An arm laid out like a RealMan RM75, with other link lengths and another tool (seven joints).
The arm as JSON. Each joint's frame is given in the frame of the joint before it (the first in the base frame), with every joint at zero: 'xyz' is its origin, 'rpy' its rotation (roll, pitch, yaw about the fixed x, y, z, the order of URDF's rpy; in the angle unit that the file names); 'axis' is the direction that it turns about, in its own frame. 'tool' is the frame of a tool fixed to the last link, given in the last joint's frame.
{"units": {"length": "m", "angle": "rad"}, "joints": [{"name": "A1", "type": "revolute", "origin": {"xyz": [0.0, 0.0, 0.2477], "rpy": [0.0, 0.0, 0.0]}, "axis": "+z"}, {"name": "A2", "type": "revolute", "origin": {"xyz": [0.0, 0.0, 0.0], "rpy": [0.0, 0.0, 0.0]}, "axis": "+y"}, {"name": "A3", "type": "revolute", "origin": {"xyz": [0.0, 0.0, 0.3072], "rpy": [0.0, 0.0, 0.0]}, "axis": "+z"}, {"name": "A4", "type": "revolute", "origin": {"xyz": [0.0, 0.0, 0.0], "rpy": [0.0, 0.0, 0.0]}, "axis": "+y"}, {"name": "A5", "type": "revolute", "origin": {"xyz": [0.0, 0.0, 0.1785], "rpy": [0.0, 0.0, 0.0]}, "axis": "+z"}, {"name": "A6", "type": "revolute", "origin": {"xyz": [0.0, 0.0, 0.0], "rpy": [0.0, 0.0, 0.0]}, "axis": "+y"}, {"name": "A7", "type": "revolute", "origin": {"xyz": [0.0, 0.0, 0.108], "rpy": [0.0, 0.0, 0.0]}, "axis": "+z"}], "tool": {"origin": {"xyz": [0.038, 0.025, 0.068], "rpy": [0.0, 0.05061, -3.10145]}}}
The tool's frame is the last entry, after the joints.
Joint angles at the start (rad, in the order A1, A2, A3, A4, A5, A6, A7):
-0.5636, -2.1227, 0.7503, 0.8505, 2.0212, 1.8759, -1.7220
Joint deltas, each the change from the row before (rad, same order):
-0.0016, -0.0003, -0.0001, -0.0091, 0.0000, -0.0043, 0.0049
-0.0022, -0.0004, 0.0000, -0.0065, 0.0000, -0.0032, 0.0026
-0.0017, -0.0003, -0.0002, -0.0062, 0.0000, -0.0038, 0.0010
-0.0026, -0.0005, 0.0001, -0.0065, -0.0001, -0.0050, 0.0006
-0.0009, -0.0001, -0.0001, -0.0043, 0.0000, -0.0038, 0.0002
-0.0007, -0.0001, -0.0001, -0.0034, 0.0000, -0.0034, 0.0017
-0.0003, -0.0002, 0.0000, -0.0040, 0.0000, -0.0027, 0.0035
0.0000, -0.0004, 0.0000, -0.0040, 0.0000, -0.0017, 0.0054
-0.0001, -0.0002, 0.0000, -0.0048, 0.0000, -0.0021, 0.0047
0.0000, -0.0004, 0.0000, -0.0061, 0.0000, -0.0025, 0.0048
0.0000, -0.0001, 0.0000, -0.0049, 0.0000, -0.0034, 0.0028
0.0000, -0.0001, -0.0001, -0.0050, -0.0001, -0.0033, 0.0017
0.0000, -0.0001, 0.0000, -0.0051, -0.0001, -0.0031, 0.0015
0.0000, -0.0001, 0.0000, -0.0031, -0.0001, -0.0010, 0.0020
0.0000, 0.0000, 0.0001, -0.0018, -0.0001, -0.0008, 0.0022
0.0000, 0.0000, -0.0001, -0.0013, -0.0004, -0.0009, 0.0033
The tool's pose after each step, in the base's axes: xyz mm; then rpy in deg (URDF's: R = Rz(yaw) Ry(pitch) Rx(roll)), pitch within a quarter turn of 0, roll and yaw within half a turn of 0. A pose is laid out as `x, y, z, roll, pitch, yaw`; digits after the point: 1 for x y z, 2 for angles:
-174.3, 299.7, -23.4, -167.43, 24.21, -150.69
-174.0, 300.1, -24.3, -167.33, 24.28, -150.60
-173.9, 300.7, -25.1, -167.23, 24.34, -150.40
-173.5, 301.5, -26.0, -167.16, 24.40, -150.20
-173.6, 302.1, -26.6, -167.15, 24.43, -150.01
-173.7, 302.5, -27.1, -167.21, 24.48, -149.94
-173.9, 302.6, -27.7, -167.24, 24.54, -149.94
-174.1, 302.4, -28.3, -167.26, 24.63, -150.04
-174.3, 302.2, -28.9, -167.26, 24.71, -150.06
-174.6, 302.0, -29.7, -167.19, 24.80, -150.00
-175.0, 302.2, -30.4, -167.21, 24.85, -149.88
-175.4, 302.3, -31.0, -167.18, 24.90, -149.70
-175.7, 302.5, -31.6, -167.12, 24.94, -149.49
-175.9, 302.4, -32.0, -167.07, 24.98, -149.44
-176.0, 302.3, -32.2, -167.08, 25.01, -149.48
-176.1, 302.2, -32.3, -167.16, 25.09, -149.60

